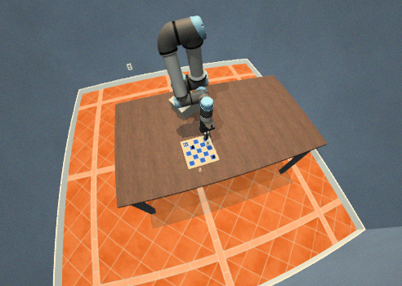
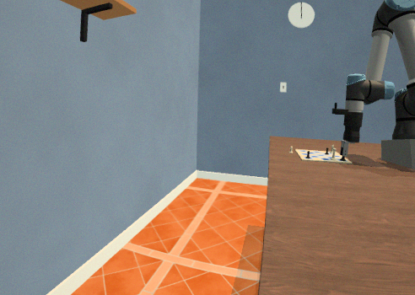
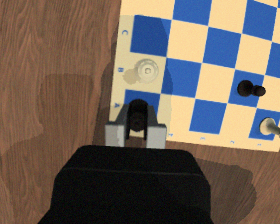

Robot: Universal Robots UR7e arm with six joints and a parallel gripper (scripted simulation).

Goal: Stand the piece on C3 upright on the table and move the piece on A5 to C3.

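Right now the cream chessboard is 90 mm ahead of my hand, 60 mm to the right of it and 40 mm below it. From my hand the other things lie so: tall black piece 10 mm below; small white piece 240 mm ahead, 60 mm to the right, 30 mm below.
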